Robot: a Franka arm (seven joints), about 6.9 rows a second.
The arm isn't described. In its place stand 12 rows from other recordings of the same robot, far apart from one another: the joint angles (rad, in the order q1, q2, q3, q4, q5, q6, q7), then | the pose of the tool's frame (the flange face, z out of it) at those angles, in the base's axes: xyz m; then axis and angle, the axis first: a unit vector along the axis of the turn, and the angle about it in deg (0 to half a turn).
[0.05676 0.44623 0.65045 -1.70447 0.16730 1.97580 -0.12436] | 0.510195, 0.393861, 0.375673, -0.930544, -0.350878, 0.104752, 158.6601
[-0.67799 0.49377 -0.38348 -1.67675 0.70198 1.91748 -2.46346] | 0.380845, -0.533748, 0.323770, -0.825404, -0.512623, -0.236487, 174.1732
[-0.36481 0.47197 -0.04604 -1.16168 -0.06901 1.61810 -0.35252] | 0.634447, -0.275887, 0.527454, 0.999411, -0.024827, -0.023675, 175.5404
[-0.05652 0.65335 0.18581 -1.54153 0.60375 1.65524 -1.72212] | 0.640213, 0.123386, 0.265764, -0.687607, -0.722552, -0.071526, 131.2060
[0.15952 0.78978 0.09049 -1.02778 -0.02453 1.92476 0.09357] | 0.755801, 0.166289, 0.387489, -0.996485, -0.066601, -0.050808, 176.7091
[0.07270 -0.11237 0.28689 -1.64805 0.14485 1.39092 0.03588] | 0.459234, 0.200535, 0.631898, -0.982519, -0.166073, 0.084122, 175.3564
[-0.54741 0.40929 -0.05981 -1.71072 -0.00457 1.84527 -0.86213] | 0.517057, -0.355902, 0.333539, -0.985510, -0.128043, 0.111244, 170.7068
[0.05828 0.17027 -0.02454 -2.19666 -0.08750 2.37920 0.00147] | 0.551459, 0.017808, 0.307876, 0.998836, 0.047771, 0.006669, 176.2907
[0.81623 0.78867 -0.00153 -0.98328 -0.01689 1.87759 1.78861] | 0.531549, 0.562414, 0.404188, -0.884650, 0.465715, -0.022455, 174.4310
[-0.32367 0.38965 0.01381 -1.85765 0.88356 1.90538 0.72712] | 0.598798, -0.133670, 0.308469, -0.711626, 0.659225, 0.242921, 140.6847
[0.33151 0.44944 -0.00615 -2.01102 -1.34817 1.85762 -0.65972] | 0.570369, 0.112498, 0.235722, 0.559962, 0.746936, -0.358508, 123.3547
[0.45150 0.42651 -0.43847 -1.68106 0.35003 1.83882 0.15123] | 0.634032, 0.062524, 0.356520, -0.985293, 0.126243, 0.115154, 172.7243
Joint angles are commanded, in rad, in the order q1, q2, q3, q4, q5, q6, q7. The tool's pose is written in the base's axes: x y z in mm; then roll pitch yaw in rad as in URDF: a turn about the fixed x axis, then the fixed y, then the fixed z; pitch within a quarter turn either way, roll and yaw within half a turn. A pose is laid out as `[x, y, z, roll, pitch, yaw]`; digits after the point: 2 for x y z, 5 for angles.
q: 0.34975, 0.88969, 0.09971, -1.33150, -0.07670, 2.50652, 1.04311
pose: [699.78, 316.10, 225.34, -2.88136, -0.13031, -0.60362]
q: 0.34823, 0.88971, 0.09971, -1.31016, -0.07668, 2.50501, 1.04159
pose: [705.14, 316.30, 235.22, -2.86463, -0.14114, -0.60759]
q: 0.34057, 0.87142, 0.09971, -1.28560, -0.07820, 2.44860, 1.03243
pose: [710.64, 311.02, 254.52, -2.88011, -0.14057, -0.60462]
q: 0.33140, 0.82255, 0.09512, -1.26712, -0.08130, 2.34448, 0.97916
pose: [713.65, 300.54, 289.19, -2.92618, -0.14392, -0.55827]
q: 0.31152, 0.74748, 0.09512, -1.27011, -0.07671, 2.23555, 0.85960
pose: [712.17, 283.09, 333.38, -2.97588, -0.14728, -0.45699]
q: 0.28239, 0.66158, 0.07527, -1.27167, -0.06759, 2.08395, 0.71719
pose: [709.03, 246.32, 380.99, -3.05383, -0.12593, -0.35574]
